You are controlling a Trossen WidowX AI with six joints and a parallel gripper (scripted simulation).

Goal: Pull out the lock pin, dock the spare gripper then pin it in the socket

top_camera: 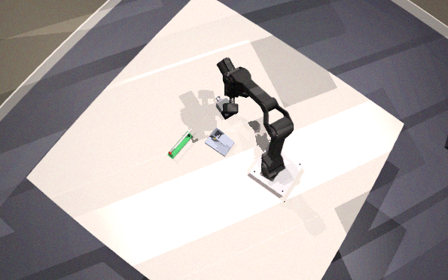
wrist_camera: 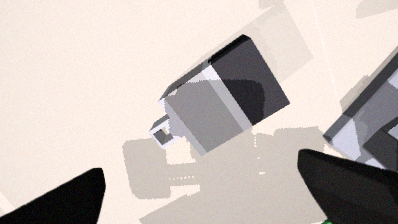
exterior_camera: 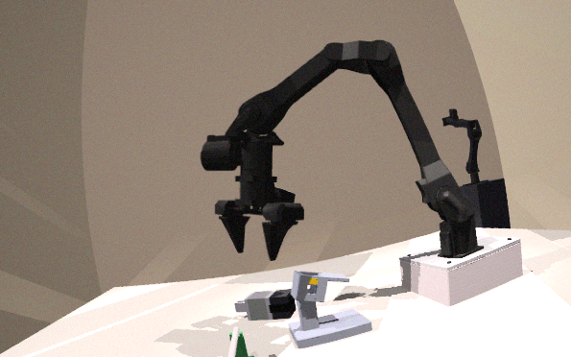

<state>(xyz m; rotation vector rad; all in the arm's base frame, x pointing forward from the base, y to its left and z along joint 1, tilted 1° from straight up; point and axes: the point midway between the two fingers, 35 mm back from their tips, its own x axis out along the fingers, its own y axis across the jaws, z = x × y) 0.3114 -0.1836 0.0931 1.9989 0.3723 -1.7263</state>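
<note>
Right now the spare gripper is 10 cm below my gripper tip. From my gripper tip the other things lie so: green stand 8 cm ahead, 26 cm to the left, 10 cm below; grey mount 6 cm behind, 16 cm to the left, 7 cm below.
</note>
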